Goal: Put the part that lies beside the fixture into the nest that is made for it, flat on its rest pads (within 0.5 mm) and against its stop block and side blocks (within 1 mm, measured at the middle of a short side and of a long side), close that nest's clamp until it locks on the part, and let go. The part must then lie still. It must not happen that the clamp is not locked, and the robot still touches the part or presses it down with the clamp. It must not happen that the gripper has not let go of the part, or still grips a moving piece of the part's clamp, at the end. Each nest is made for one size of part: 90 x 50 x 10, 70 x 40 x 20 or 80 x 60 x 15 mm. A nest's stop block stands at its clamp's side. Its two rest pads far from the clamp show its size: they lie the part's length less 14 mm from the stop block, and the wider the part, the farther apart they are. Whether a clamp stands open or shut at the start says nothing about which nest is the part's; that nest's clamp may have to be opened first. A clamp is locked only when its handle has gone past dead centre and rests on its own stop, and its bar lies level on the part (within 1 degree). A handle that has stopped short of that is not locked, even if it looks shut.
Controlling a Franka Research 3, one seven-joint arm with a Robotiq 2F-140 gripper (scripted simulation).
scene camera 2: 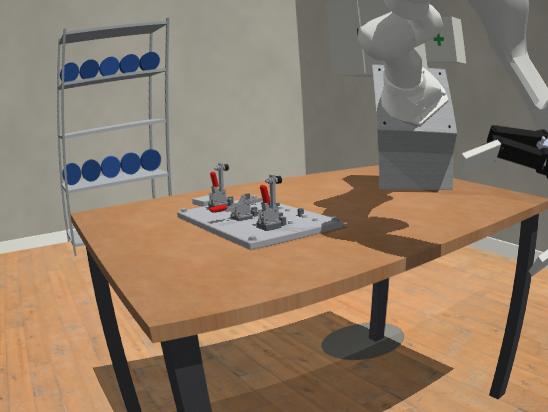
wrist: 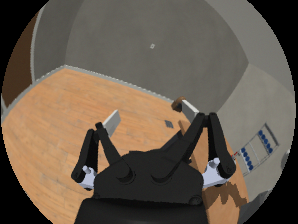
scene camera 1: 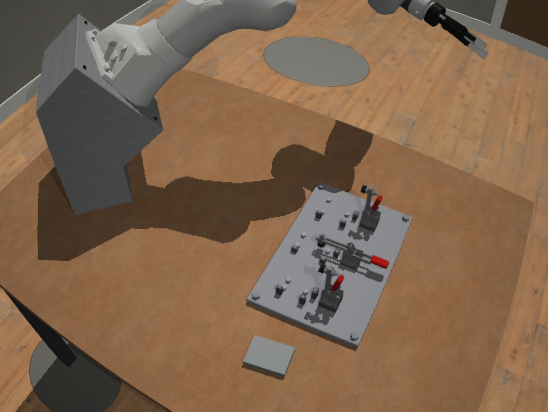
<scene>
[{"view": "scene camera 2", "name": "my gripper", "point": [498,213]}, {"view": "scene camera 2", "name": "grey fixture plate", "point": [220,223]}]
</scene>
